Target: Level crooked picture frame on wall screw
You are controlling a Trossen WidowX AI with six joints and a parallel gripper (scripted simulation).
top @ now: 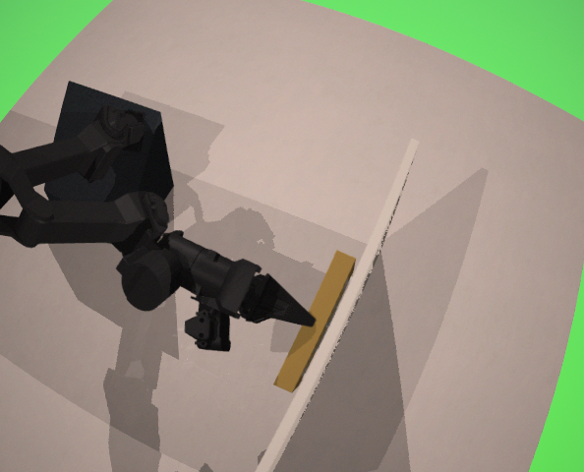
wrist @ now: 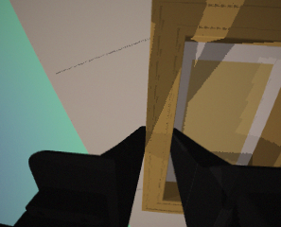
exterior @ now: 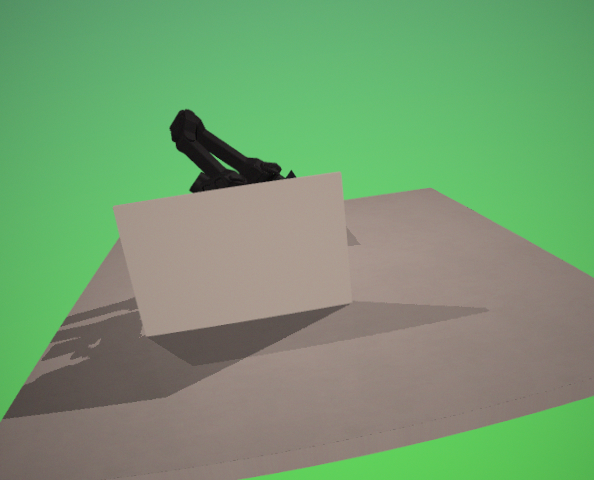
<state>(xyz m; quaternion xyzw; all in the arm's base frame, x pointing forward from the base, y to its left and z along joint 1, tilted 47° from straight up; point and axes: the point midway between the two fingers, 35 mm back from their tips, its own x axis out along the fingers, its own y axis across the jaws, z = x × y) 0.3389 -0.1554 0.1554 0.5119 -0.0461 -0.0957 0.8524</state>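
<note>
My gripper tip is now 1 cm short of the picture frame, 2 cm to the right of it and 5 cm above it. From my gripper tip the other things lie so: thin upright wall 2 cm ahead, 1 cm to the left, 7 cm below.
</note>
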